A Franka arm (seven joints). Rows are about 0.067 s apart.
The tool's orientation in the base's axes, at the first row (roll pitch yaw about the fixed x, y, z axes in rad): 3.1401 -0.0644 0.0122
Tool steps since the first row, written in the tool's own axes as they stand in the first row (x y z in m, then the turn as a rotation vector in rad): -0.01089 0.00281 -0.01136 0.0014 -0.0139 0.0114; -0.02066 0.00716 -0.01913 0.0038 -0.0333 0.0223; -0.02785 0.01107 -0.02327 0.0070 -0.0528 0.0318; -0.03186 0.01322 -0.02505 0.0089 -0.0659 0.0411; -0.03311 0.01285 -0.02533 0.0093 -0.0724 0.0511; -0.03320 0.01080 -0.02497 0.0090 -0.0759 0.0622; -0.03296 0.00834 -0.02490 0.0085 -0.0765 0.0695; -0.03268 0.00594 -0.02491 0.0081 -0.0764 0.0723
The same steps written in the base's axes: -0.01156 -0.00293 0.01064 0.0020 0.0139 -0.0113; -0.02176 -0.00740 0.01777 0.0048 0.0333 -0.0221; -0.02915 -0.01139 0.02145 0.0084 0.0529 -0.0314; -0.03324 -0.01359 0.02297 0.0107 0.0660 -0.0405; -0.03451 -0.01323 0.02317 0.0117 0.0725 -0.0505; -0.03461 -0.01119 0.02280 0.0121 0.0760 -0.0616; -0.03439 -0.00872 0.02274 0.0120 0.0765 -0.0689; -0.03414 -0.00632 0.02276 0.0118 0.0764 -0.0717
